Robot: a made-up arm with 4 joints.
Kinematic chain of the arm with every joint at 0, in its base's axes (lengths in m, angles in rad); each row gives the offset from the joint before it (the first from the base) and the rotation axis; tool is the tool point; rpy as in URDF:
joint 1: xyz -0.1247 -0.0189 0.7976 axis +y
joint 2: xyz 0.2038 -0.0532 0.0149 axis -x
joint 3: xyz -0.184 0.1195 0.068 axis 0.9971 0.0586 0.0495
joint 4: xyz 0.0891 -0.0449 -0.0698 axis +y
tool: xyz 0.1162 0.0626 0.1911 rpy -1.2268 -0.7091 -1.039
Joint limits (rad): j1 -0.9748..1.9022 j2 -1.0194..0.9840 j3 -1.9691..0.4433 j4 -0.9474..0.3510
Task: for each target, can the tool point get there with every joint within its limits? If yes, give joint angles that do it. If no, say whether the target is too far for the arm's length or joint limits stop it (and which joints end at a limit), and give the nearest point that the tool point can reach.
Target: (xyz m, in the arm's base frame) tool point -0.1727 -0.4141 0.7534
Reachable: no: joint limits stop it (at a limit: joint 1, joint 2, joint 3, joint 4) | nearest point -0.2634 -0.2007 0.9223 | short by 0.287 m
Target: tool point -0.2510 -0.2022 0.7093
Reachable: no: joint limits stop it (at a limit: joint 1, joint 2, joint 3, joint 4) | nearest point -0.2634 -0.2007 0.9223 | short by 0.213 m
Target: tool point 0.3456 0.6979 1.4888
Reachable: no: too far | nearest point 0.0310 0.1513 1.0264 | short by 0.782 m
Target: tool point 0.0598 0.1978 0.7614
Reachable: yes | joints 0.0406 0.4618 -1.4761 -0.1904
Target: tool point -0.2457 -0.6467 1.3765
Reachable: no: too far | nearest point -0.1841 -0.1886 1.0817 | short by 0.548 m
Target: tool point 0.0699 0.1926 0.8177
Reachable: yes | joints 0.5117 0.3838 -0.5488 -0.3030
